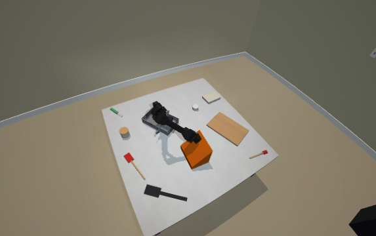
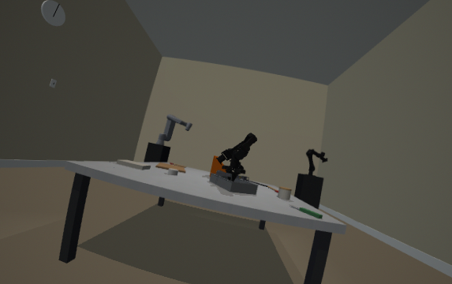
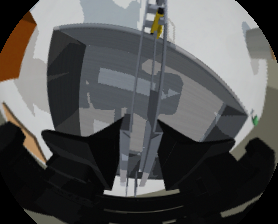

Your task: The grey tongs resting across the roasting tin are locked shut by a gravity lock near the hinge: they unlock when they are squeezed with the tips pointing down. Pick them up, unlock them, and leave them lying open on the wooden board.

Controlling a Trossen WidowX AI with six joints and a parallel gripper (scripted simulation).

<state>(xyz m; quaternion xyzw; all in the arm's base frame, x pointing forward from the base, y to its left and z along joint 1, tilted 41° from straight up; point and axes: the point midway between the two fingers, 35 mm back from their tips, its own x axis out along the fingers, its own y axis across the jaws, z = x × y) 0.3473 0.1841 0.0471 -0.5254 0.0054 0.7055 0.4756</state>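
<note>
Now: gripper tip 5 cm short of the grey roasting tin and 1 cm to the right of it. Also, from my gripper tip: red spatula 28 cm behind, 37 cm to the left, 3 cm below; cork-lidded jar 3 cm ahead, 36 cm to the left; white puck 8 cm ahead, 39 cm to the right, 1 cm below.
</note>
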